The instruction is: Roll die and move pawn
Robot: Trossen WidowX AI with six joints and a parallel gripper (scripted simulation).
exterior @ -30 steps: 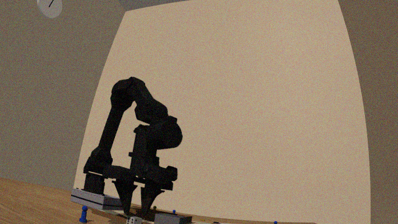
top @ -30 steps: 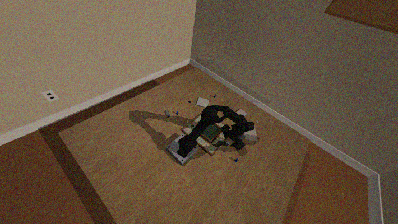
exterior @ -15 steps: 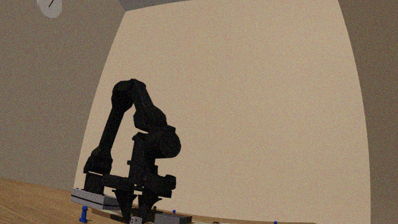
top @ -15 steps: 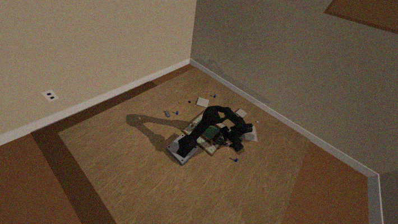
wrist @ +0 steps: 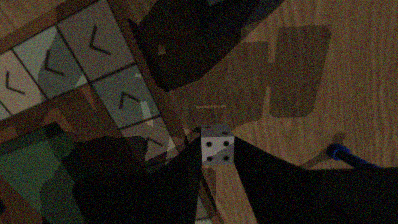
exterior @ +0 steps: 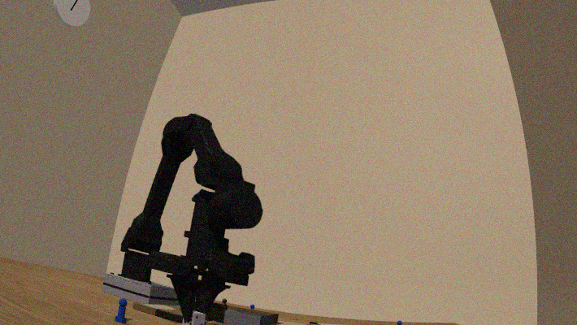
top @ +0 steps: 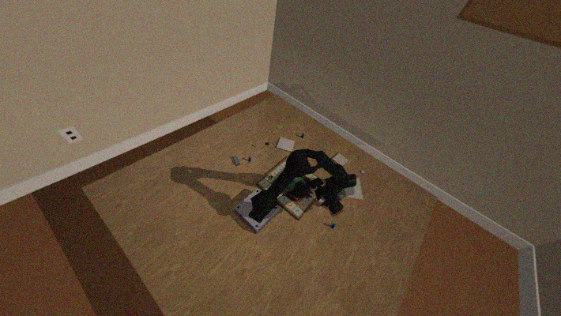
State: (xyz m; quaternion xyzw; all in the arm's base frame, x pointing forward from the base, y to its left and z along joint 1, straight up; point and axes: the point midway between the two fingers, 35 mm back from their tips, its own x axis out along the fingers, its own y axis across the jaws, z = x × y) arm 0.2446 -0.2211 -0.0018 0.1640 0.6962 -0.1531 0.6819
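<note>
The yellow pawn lies 30 mm behind my gripper tip, 290 mm to the left of it and 10 mm above it. Round my gripper tip: white die right at my gripper tip; green dice tray 20 mm ahead, 170 mm to the left, 10 mm below; white sheet 220 mm ahead, 120 mm to the right, 10 mm below.
</note>
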